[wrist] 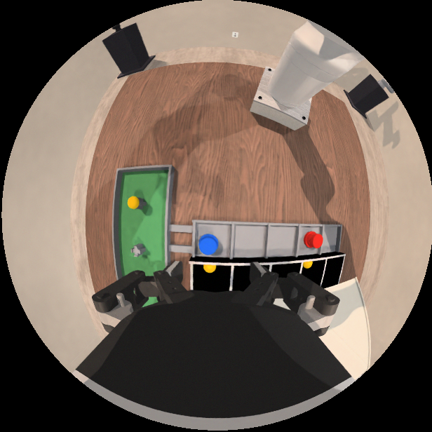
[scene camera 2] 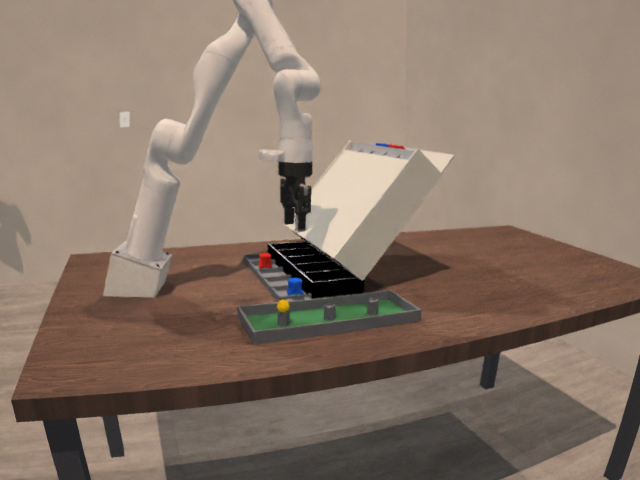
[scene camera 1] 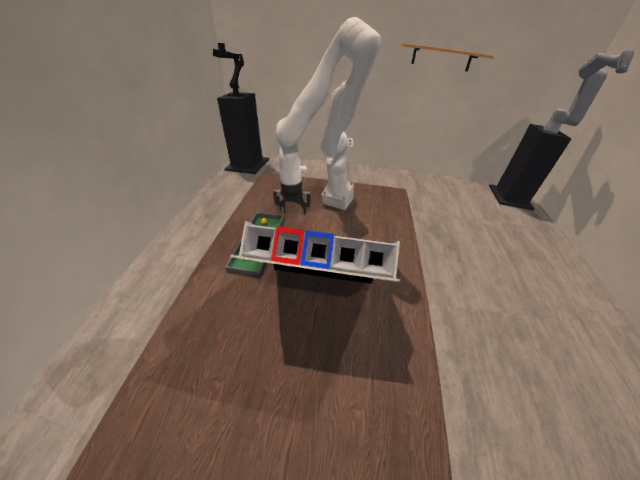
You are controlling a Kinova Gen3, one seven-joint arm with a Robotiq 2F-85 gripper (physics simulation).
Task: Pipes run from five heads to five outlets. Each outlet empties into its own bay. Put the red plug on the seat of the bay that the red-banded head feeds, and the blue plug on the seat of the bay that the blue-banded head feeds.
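Seen in the pictures: gripper, between the fingertips: point(scene camera 2: 294, 227) point(scene camera 1: 293, 214); arm's base, origin of its link: point(scene camera 2: 142, 253) point(scene camera 1: 337, 188).
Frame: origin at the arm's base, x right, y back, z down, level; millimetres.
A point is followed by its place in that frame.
My gripper point(scene camera 1: 293, 211) {x 122, y -355, z -73 mm} point(scene camera 2: 294, 224) {x 122, y -355, z -73 mm} point(wrist: 215, 270) is open and empty, above the bays. The blue plug point(scene camera 2: 294, 285) {x 150, y -349, z 55 mm} point(wrist: 208, 244) stands in the end bay nearest the green tray. The red plug point(scene camera 2: 264, 260) {x -84, y -324, z 58 mm} point(wrist: 313, 240) stands in the fourth bay from that end. The grey bay row point(wrist: 250, 240) has bare bays between them. In scene camera 1, the red-banded head point(scene camera 1: 289, 230) {x 33, y -646, z -256 mm} is second from the left and the blue-banded head point(scene camera 1: 318, 235) {x -41, y -643, z -254 mm} is third. The pipes are hidden inside the slanted cream housing point(scene camera 2: 356, 196) {x 45, y -532, z -129 mm} point(wrist: 350, 320).
A black compartment row point(scene camera 2: 336, 287) {x 160, y -446, z 64 mm} lies between bays and housing; yellow balls point(wrist: 209, 267) point(wrist: 307, 263) show in it. A green tray point(scene camera 2: 330, 329) {x 356, y -369, z 80 mm} point(wrist: 170, 200) holds grey posts point(scene camera 2: 329, 312) {x 294, y -386, z 70 mm} point(wrist: 137, 250), one topped by a yellow ball point(scene camera 1: 264, 221) {x 286, y -298, z 43 mm} point(scene camera 2: 283, 305) {x 302, y -288, z 43 mm} point(wrist: 133, 202).
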